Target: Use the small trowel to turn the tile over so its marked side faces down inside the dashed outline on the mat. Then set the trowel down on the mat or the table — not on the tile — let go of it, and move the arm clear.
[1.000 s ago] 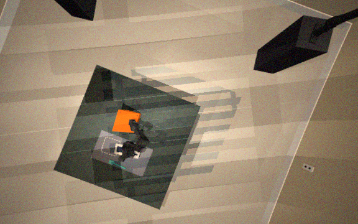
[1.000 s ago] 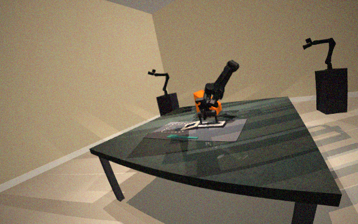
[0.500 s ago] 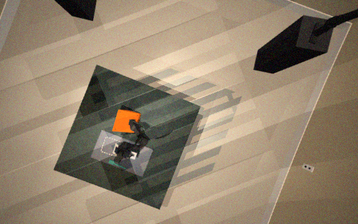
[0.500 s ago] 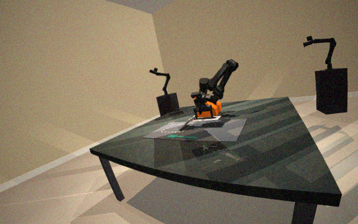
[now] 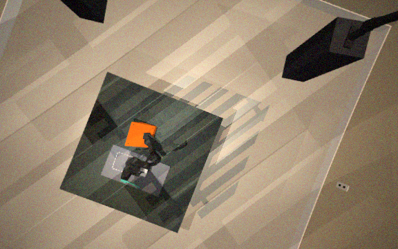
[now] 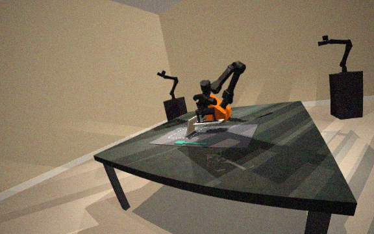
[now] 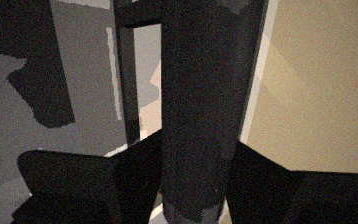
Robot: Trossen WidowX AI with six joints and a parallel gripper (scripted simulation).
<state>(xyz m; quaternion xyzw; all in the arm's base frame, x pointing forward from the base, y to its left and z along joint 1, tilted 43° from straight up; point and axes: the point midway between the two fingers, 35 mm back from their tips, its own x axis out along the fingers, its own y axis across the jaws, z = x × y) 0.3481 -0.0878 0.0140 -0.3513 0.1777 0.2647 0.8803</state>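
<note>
Now: the tile 3 cm behind my gripper tip, 9 cm to the right of it and 6 cm below it. From my gripper tip the other things lie so: grey mat (2 cm ahead, 1 cm to the right, 14 cm below); then grey trowel (2 cm behind, 1 cm below); then teal trowel (15 cm ahead, 6 cm to the right, 11 cm below).
</note>
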